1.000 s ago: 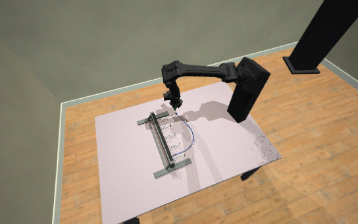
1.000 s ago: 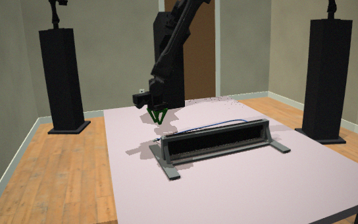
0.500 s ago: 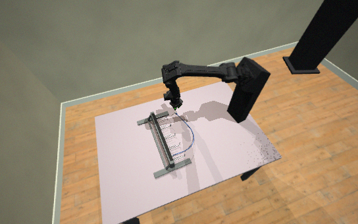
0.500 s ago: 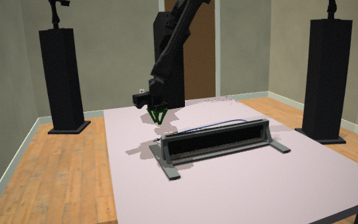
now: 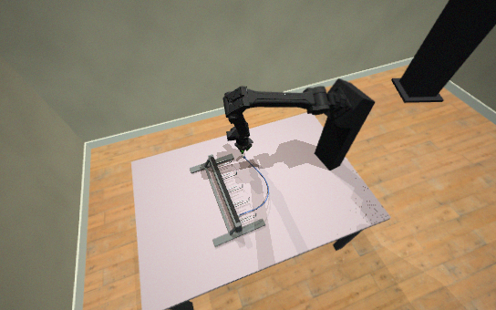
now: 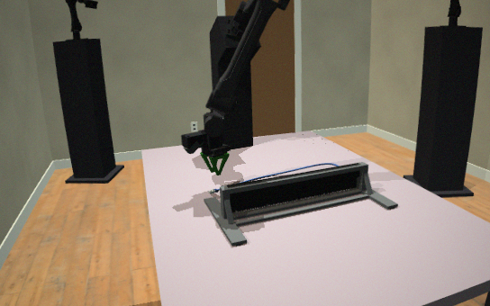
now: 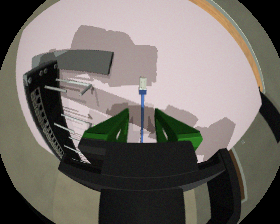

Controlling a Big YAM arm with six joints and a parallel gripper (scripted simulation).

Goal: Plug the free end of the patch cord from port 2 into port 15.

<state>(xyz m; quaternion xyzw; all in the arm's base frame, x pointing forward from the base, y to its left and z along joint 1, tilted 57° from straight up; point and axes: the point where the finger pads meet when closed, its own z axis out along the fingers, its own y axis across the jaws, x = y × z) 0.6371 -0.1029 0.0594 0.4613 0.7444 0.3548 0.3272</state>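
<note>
Now: hand 10 mm short of the plug, 20 mm to the left of it and 70 mm above it.
</note>
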